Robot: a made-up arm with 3 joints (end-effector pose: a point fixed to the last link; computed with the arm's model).
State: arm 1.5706 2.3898 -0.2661
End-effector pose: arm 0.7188 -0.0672 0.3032 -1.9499 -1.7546 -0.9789
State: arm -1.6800 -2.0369 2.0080
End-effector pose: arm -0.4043 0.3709 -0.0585 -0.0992 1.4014 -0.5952
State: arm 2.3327 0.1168 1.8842
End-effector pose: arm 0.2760 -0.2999 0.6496 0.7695 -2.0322 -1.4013
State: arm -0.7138 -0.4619 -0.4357
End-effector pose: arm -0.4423 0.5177 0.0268 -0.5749 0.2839 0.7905
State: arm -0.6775 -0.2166 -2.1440
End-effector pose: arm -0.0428 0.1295 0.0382 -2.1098 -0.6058 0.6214
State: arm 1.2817 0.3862 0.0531
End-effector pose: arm 0.7555 0.1446 0.2077 -0.2020 -0.3647 -1.2543
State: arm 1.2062 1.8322 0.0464
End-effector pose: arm 0.7218 0.2534 0.2392 -1.0542 -1.5907 -0.7943
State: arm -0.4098 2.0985 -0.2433
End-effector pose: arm -0.2036 0.7000 0.2841 0.2797 -2.0626 -0.0058
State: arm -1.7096 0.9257 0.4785
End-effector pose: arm -0.7553 -0.1687 0.3223 1.1326 -0.3029 1.7611
